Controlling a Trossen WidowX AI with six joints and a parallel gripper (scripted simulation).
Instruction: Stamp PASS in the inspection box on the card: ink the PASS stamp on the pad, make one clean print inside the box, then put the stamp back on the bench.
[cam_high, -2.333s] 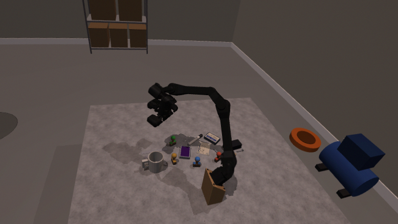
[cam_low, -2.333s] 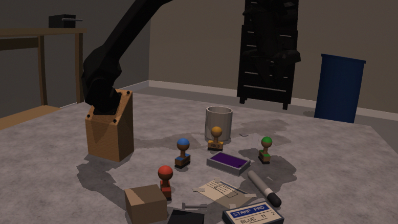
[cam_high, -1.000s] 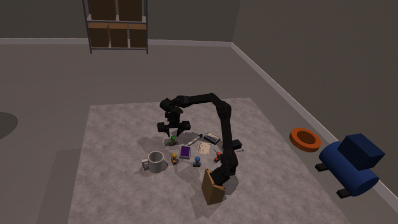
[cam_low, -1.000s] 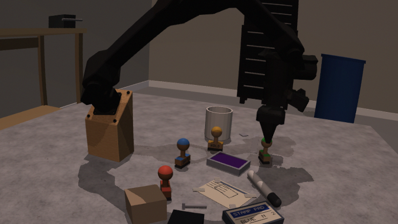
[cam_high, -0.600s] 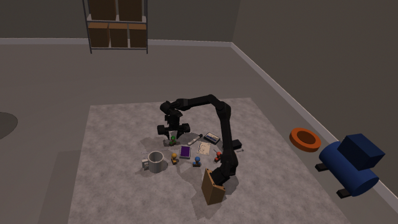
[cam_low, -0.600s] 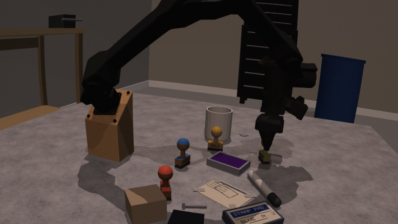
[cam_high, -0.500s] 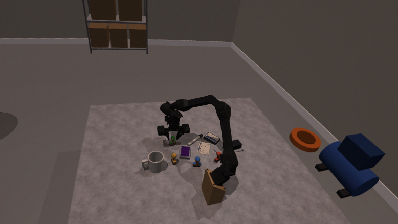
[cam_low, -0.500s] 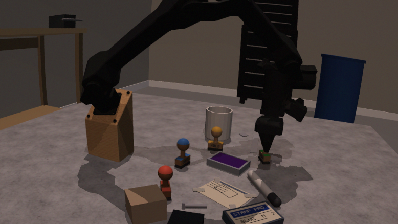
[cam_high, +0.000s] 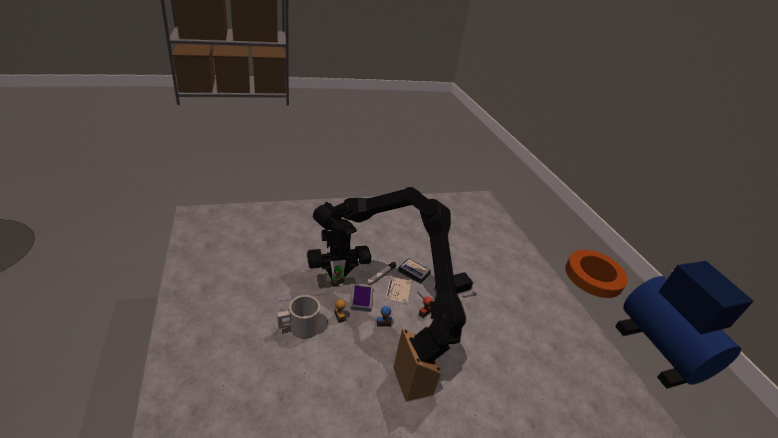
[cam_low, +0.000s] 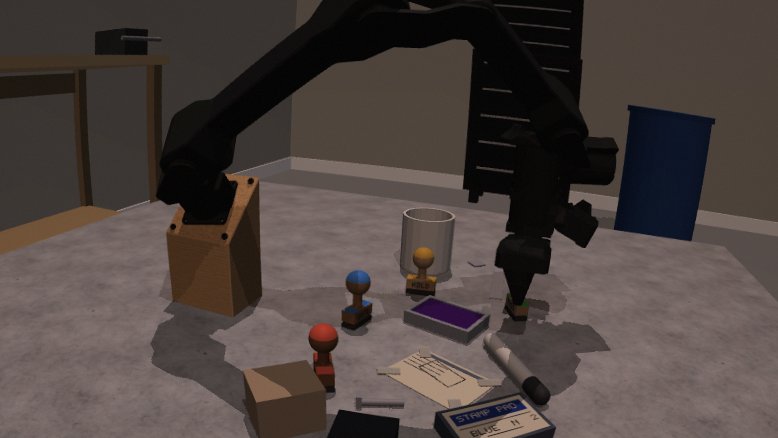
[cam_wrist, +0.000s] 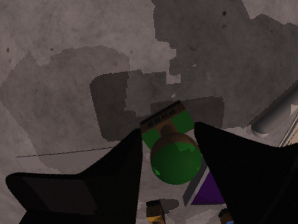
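Now: the ink pad 9 cm behind my gripper tip, 5 cm to the right of it and 2 cm below it. Round my gripper tip: green-knobbed pass stamp (right at my gripper tip); then marker (16 cm to the right, 1 cm below); then beige inspection card (9 cm behind, 17 cm to the right, 3 cm below).
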